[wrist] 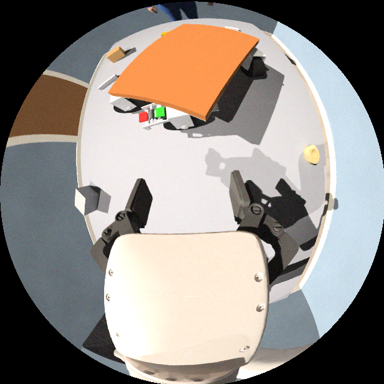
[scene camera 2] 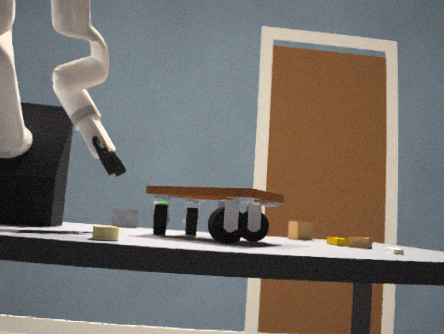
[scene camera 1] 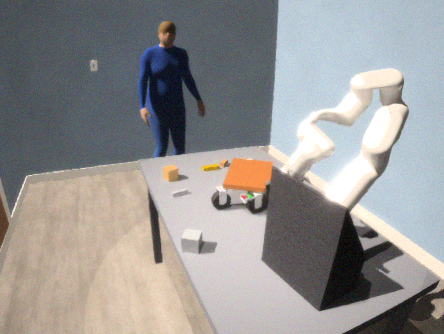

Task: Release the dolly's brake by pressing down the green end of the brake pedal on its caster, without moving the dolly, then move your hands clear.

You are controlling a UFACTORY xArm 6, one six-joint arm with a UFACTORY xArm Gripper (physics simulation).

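The dolly [scene camera 1: 248, 175] [scene camera 2: 215, 192] [wrist: 187, 67] has an orange deck and stands on its black wheels on the table. The brake pedal shows at a caster under the deck's near edge. Its green end [scene camera 1: 250, 196] [scene camera 2: 160, 203] [wrist: 160, 112] lies beside its red end [scene camera 1: 243, 197] [wrist: 143, 117]. My gripper [scene camera 2: 118, 170] [wrist: 187, 184] is open and empty. In the scene camera 2 view it hangs tilted, above and to the left of the deck, apart from the dolly. The dark panel hides the fingers in the scene camera 1 view.
A dark upright panel [scene camera 1: 305, 235] [scene camera 2: 42, 165] stands near the arm's base. A grey block [scene camera 1: 192, 241] [scene camera 2: 125, 218] [wrist: 87, 200] and a pale yellow round piece [scene camera 2: 105, 232] [wrist: 312, 154] lie on the table [scene camera 1: 225, 280]. An orange block [scene camera 1: 170, 173] [scene camera 2: 300, 230] [wrist: 116, 54] lies beyond the dolly. A person [scene camera 1: 166, 90] stands behind the table.
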